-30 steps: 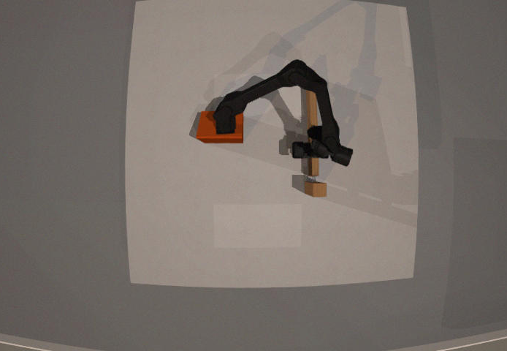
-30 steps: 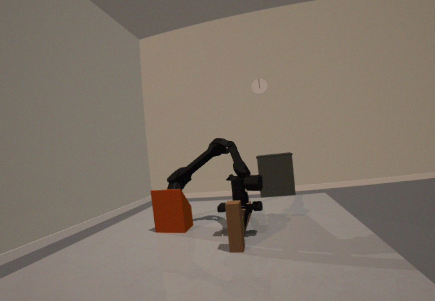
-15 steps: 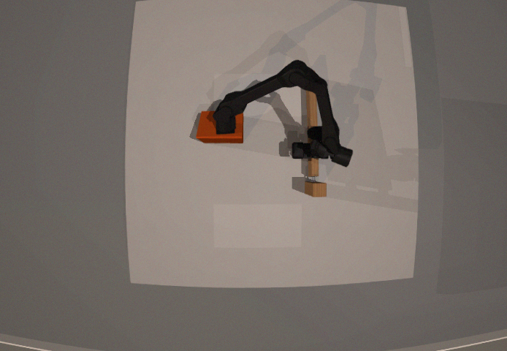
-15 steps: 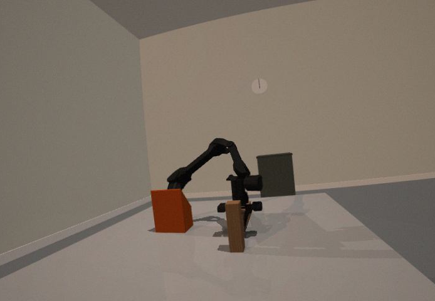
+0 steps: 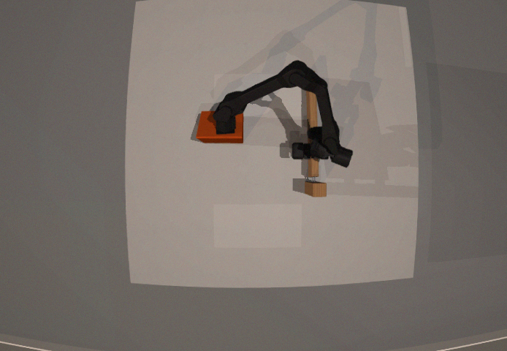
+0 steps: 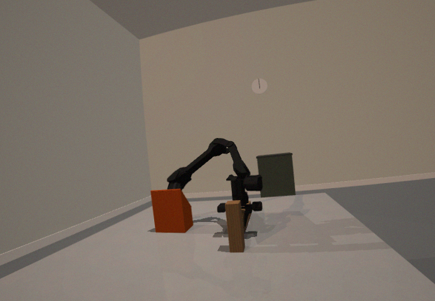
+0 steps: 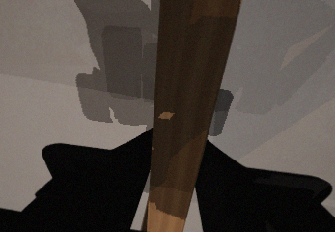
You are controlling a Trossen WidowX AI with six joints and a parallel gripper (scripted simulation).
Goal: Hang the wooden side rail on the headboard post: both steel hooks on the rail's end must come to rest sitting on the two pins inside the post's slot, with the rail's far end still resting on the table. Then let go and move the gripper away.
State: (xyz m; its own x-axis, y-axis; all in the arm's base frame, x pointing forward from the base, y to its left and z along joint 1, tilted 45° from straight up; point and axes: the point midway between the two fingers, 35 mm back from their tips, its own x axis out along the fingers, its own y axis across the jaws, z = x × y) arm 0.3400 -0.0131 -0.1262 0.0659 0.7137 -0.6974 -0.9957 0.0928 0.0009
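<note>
Right now the headboard post is 14 cm to the right of my gripper tip, 4 cm above it and 1 cm behind it.
</note>
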